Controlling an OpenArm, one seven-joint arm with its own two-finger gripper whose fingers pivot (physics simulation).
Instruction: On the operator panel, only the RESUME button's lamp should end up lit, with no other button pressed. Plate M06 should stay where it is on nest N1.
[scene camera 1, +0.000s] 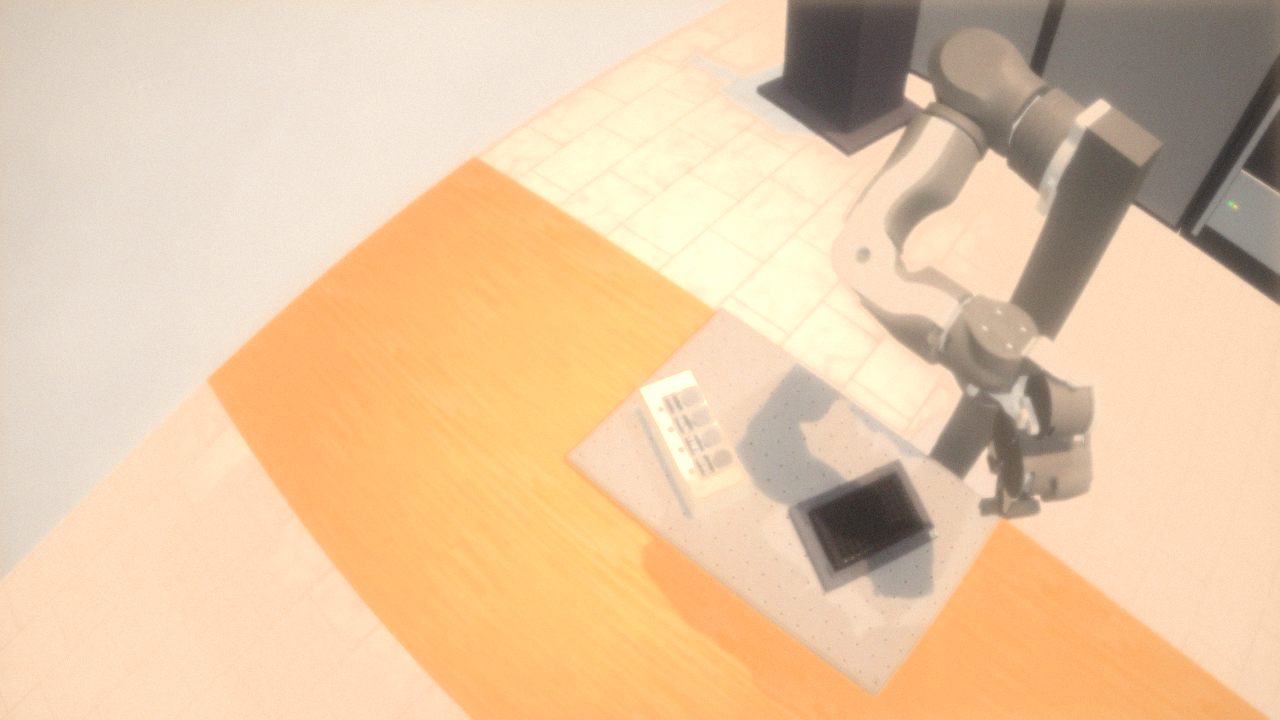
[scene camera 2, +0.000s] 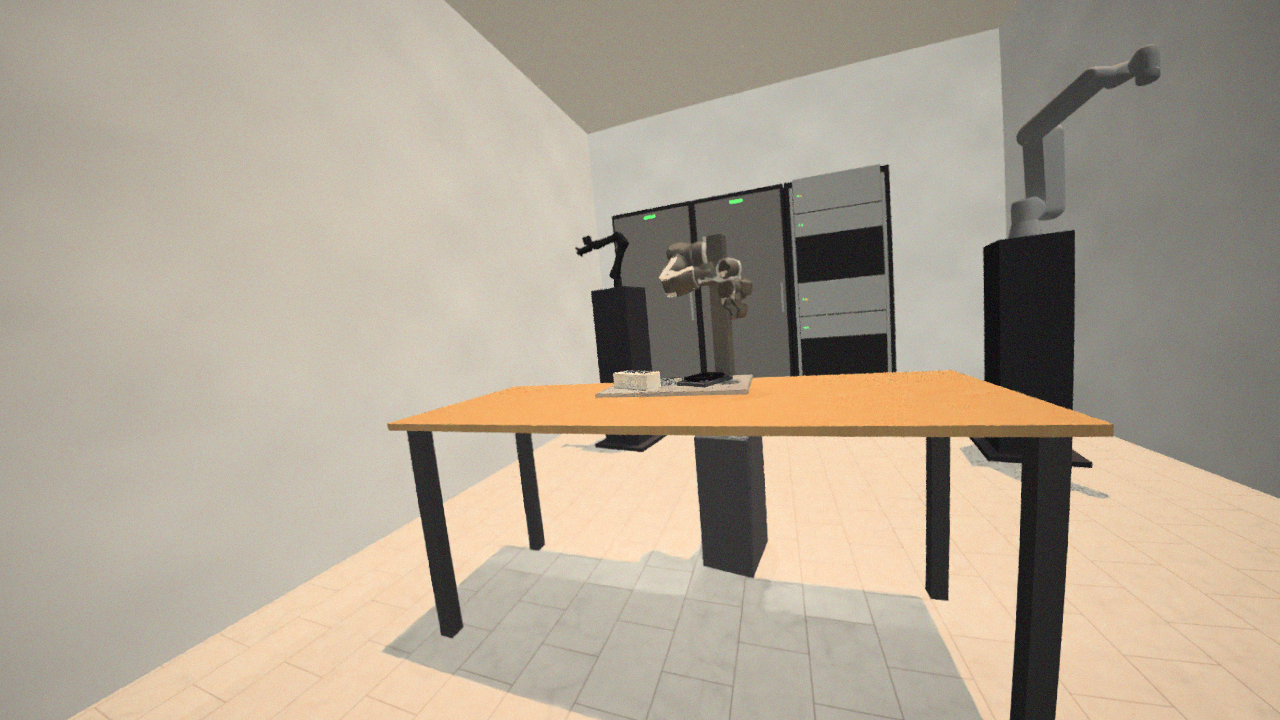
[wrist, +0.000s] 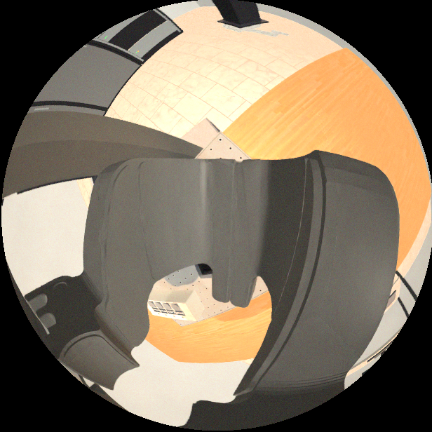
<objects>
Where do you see a cream operator panel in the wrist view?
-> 191, 307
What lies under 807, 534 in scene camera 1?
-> A grey nest N1.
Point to my gripper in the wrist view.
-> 243, 235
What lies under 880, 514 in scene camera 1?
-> A black plate M06.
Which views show my gripper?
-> Scene camera 1, scene camera 2 and the wrist view: all of them.
</objects>
